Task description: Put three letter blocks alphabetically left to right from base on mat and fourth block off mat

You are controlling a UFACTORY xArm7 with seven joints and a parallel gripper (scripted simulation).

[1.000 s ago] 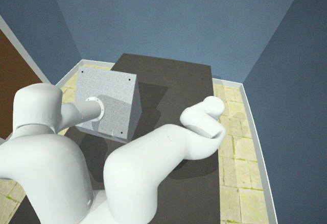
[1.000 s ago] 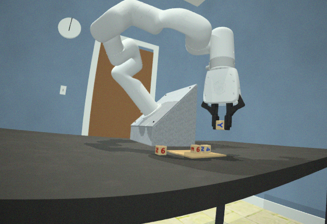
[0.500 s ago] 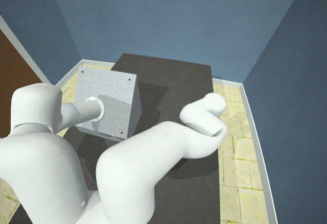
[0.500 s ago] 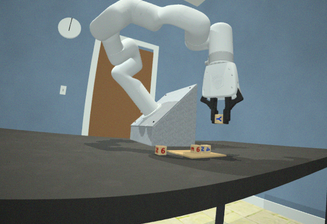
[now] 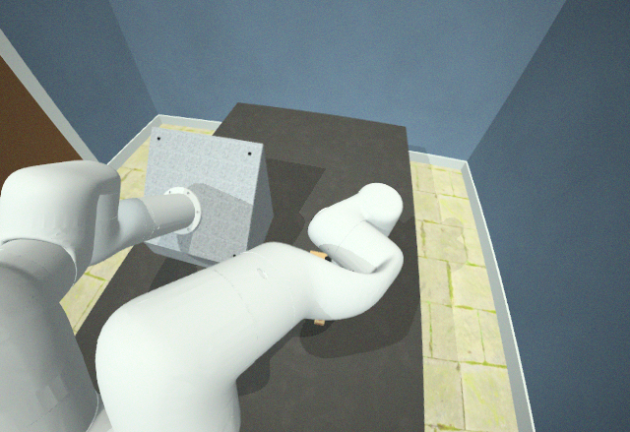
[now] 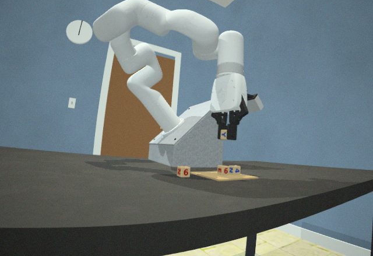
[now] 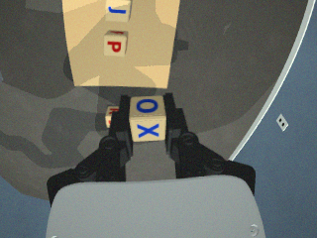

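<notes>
My gripper is now 120 mm above the tan mat, 40 mm past it and 30 mm to the right of it. Also, from my hand: block 110 mm below, 70 mm to the left, 30 mm behind.
</notes>
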